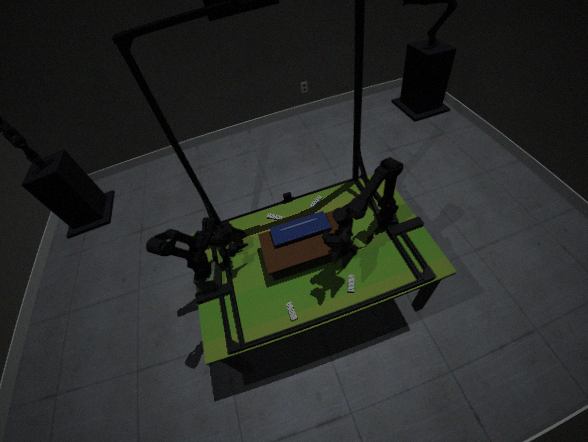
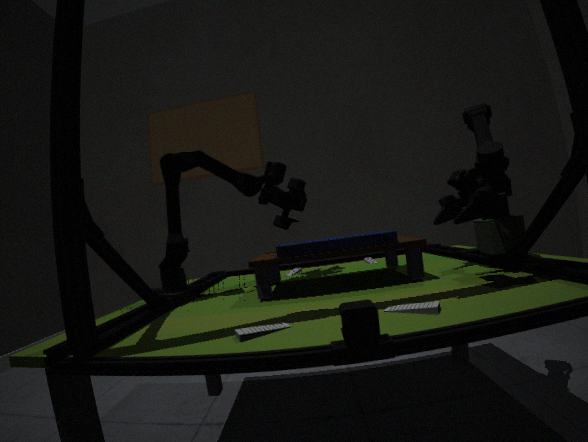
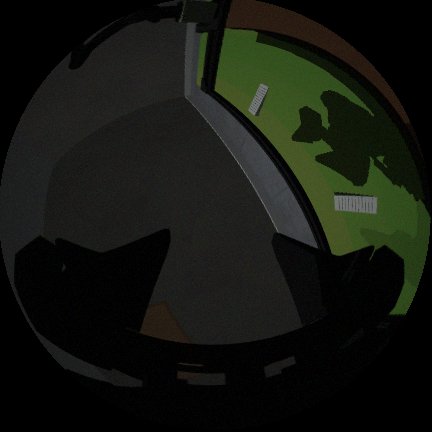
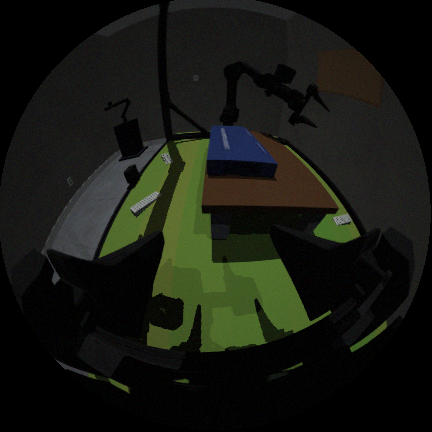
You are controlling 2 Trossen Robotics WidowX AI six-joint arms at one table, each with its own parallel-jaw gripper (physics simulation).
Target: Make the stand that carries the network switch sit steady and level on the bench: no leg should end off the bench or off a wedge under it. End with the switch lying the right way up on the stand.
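Places are measured from the left arm's base along level axes (x back, y right, z up), in centimetres.
Pixels of known places: left gripper, fingertip midpoint: (image 1: pixel 339 266) (image 3: pixel 223 236) (image 4: pixel 322 119); right gripper, fingertip midpoint: (image 1: pixel 245 237) (image 2: pixel 443 223) (image 4: pixel 218 233); left arm's base, origin of the base link: (image 1: pixel 386 215) (image 2: pixel 174 290); right arm's base, origin of the base link: (image 1: pixel 204 271) (image 2: pixel 496 218).
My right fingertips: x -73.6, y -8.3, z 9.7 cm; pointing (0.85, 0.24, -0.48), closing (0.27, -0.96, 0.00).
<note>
Ahead of a thing's pixels: the offset from my right fingertips to its top centre. "spot": to the spot under its first point. Level surfaces: height alone.
The stand, a brown board @[dz -2.9, dx +28.6, dy -4.1 cm] (image 1: pixel 295 260) (image 2: pixel 260 259) (image 4: pixel 270 192) on grey legs (image 2: pixel 264 285) (image 2: pixel 415 262), is on the green bench; I cannot tell whether every leg touches it. The blue switch @[dz -0.2, dx +27.2, dy +1.5 cm] (image 1: pixel 300 231) (image 2: pixel 337 243) (image 4: pixel 237 147) lies flat on the board. Ribbed white wedges lie loose, apart from the legs: two on one side @[spot: dz -12.4, dx +12.9, dy +21.1 cm] (image 1: pixel 274 216) @[spot: dz -12.4, dx +37.4, dy +27.8 cm] (image 1: pixel 315 201), two on the other @[dz -11.9, dx +47.7, dy -25.8 cm] (image 1: pixel 351 283) @[dz -11.9, dx +18.6, dy -35.3 cm] (image 1: pixel 291 311). My left gripper (image 2: pixel 289 221) (image 3: pixel 223 236) (image 4: pixel 322 119) is open and empty, above the stand. My right gripper (image 2: pixel 446 221) (image 4: pixel 218 233) is open and empty, beside the stand's end.
A dark frame (image 1: pixel 358 100) (image 2: pixel 67 150) rises at the bench's edge. A small black block @[spot: dz -8.5, dx +21.7, dy +31.4 cm] (image 1: pixel 287 196) (image 2: pixel 360 322) (image 4: pixel 131 174) stands at the edge near two wedges. A pale box (image 2: pixel 492 235) is below my right arm. Shadows darken parts of the bench @[dz -13.1 cm] (image 1: pixel 250 320).
</note>
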